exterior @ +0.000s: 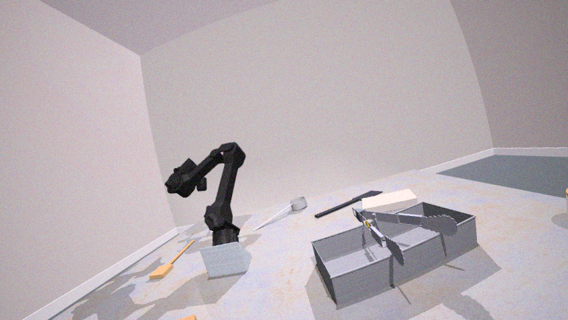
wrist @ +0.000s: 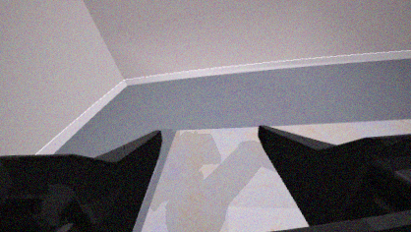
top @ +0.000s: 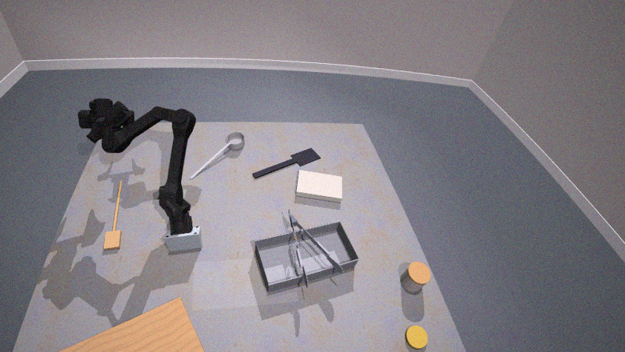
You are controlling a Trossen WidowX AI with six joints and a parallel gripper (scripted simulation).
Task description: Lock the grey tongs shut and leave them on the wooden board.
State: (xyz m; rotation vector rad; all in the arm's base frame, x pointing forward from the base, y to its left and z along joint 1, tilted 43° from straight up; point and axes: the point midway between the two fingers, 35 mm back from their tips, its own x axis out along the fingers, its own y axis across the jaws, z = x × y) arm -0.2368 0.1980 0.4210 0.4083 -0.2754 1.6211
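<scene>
Now: gripper tip 61 cm short of the grey roasting tin, 63 cm to the left of it and 18 cm above it. Also, from my gripper tip: black spatula: 70 cm ahead, 17 cm to the right, 21 cm below; then white block: 77 cm ahead, 33 cm to the right, 20 cm below; then wooden board: 7 cm ahead, 84 cm to the right, 21 cm below.
</scene>
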